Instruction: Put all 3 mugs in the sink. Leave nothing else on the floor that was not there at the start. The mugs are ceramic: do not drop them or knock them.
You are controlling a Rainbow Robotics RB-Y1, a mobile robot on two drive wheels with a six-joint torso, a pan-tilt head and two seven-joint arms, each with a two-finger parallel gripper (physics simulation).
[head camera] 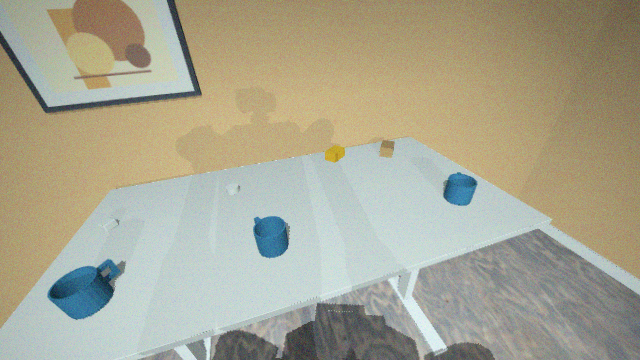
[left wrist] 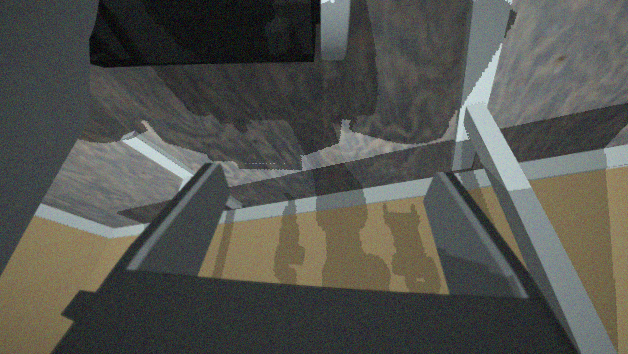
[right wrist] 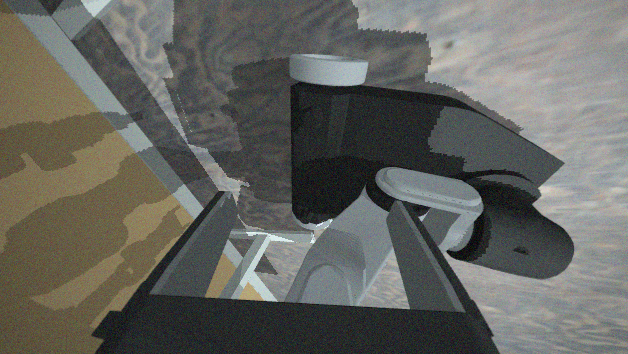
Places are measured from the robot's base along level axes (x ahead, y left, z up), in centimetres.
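Where they show: left gripper, fingertip midpoint: (left wrist: 324, 182); right gripper, fingertip midpoint: (right wrist: 312, 206).
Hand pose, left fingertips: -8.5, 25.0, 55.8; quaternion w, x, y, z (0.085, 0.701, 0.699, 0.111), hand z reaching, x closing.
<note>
Each offset is from my left fingertips to the top centre of the thing, as dx, dy, dz. "spot": to the spot under its first point. Level surfaces: height alone.
In the head view three blue mugs stand upright on the white table {dz +39.3} (head camera: 200, 280). One mug {+24.9, +35.8, +47.3} (head camera: 82, 292) is at the near left, its handle to the right. A second mug {+44.1, -4.3, +47.3} (head camera: 271, 237) is near the middle, its handle at the back left. A third mug {+69.2, -68.8, +47.3} (head camera: 460, 190) is near the right end, its handle at the back. My left gripper (left wrist: 324, 182) is open and empty, with floor, wall and a table leg beyond it. My right gripper (right wrist: 312, 206) is open and empty, with parts of the robot's own body beyond it. Neither gripper shows in the head view. The sink does not show.
A yellow block {+101.1, -22.9, +43.8} (head camera: 334, 154) and a tan block {+105.7, -49.2, +44.3} (head camera: 387, 149) are at the table's back edge. Two small white things {+71.4, +18.4, +41.7} (head camera: 233, 189) {+49.0, +54.4, +42.2} (head camera: 110, 224) lie at the back left. A picture (head camera: 199, 90) hangs on the wall behind. A table leg {spot: +38.3, +46.2, -19.2} (left wrist: 520, 200) is right of the left gripper.
</note>
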